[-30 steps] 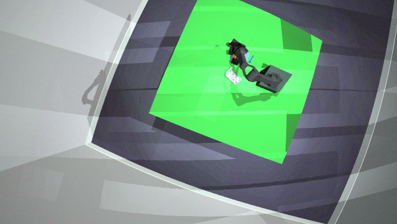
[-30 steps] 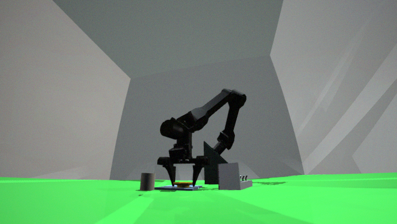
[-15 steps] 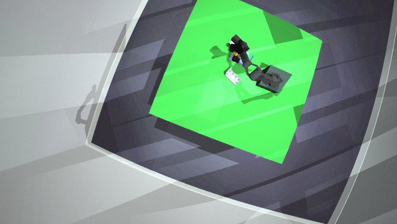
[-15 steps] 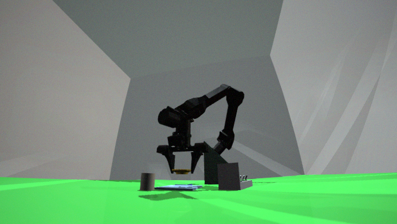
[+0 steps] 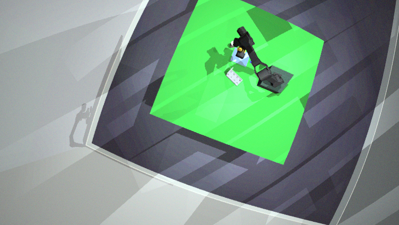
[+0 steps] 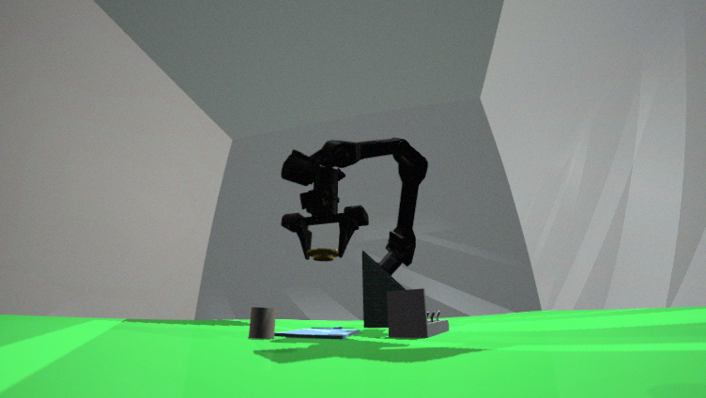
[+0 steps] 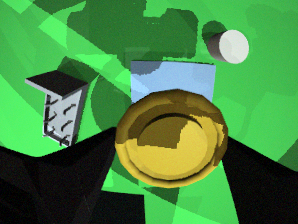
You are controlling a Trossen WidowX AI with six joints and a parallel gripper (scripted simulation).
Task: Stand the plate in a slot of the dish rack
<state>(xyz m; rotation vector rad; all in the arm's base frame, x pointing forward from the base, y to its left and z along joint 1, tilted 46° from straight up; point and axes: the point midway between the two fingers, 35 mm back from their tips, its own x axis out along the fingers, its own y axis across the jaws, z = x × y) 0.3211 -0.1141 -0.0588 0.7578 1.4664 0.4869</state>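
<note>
Now: gripper tip 2 cm past the grey dish rack, 19 cm to the right of it and 13 cm above it. From my gripper tip the other things lie so: yellow plate (1 cm above); then light-blue mat (4 cm behind, 1 cm to the right, 15 cm below); then cup (6 cm ahead, 9 cm to the right, 13 cm below).
</note>
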